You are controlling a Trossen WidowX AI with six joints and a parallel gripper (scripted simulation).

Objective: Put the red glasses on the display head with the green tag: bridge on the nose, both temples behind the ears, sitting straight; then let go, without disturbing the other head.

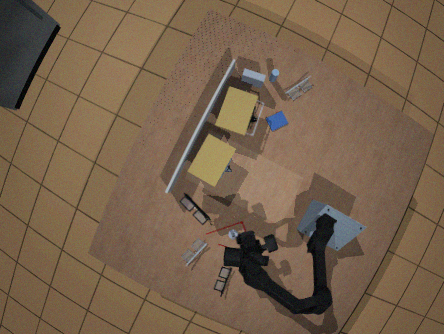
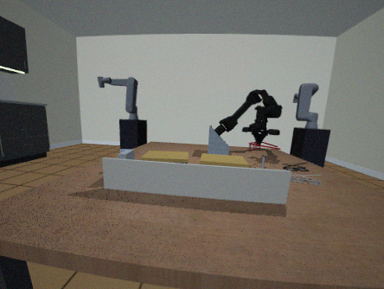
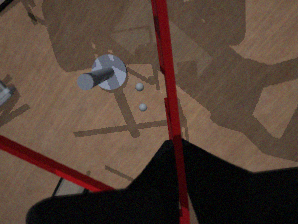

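Now: the small post 7 cm ahead of my gripper tip, 2 cm to the left of it and 9 cm below it. From my gripper tip the other things lie so: grey box: 33 cm ahead, 58 cm to the right, 6 cm below; long white panel: 41 cm ahead, 30 cm to the right, 6 cm below; blue square: 16 cm ahead, 49 cm to the right, 12 cm below.
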